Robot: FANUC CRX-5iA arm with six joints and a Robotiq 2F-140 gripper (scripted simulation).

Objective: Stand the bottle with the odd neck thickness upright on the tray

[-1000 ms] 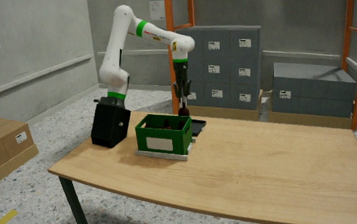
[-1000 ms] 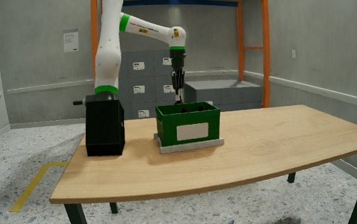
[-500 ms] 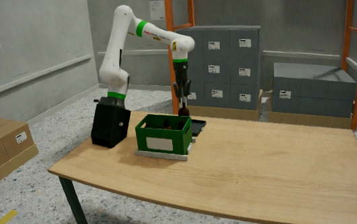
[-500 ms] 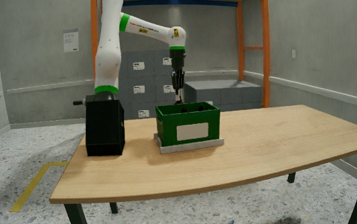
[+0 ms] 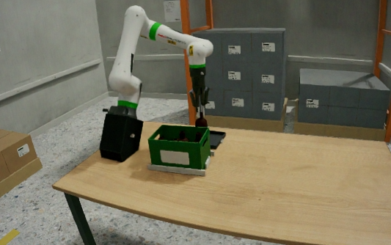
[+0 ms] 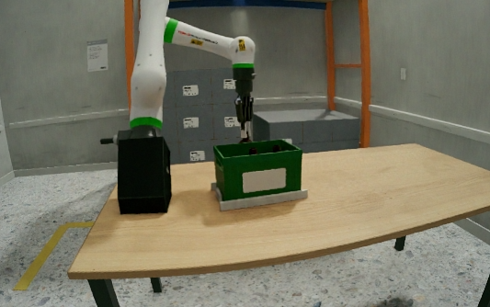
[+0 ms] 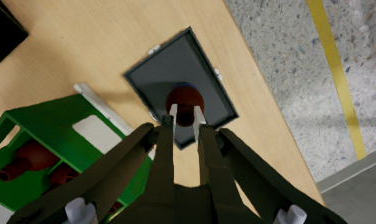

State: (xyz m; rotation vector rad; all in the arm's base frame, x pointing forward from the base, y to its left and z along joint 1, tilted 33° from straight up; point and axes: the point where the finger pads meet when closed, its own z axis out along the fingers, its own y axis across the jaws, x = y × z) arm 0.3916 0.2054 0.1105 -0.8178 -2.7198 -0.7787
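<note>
Now: hand 90 mm above the brown bottle. Round my hand: green crate (280 mm to the right, 110 mm below, 20 mm ahead); then dark tray (180 mm below).
</note>
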